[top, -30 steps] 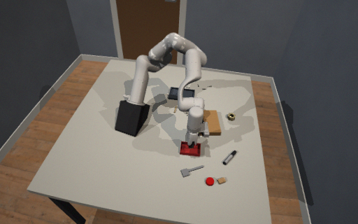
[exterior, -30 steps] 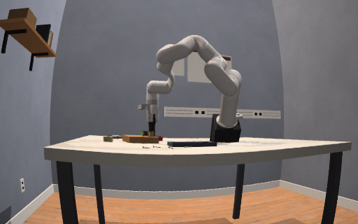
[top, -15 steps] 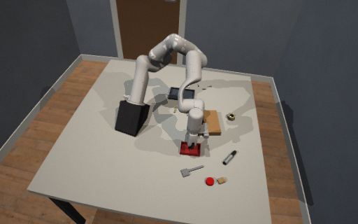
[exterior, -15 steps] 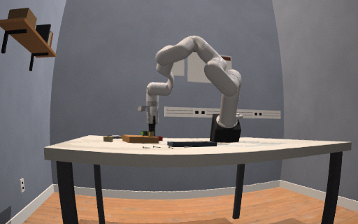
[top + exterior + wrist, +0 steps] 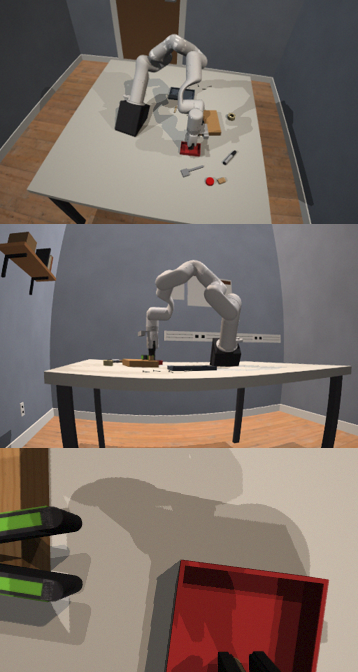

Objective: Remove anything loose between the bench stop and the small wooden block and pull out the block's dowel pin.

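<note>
Now: hand 20 mm above the dowel pin. The rest, counted from my hand: grey scraper 140 mm to the right, 40 mm below, 10 mm ahead; then red tray 40 mm below; then small wooden block 230 mm to the left, 40 mm ahead.
</note>
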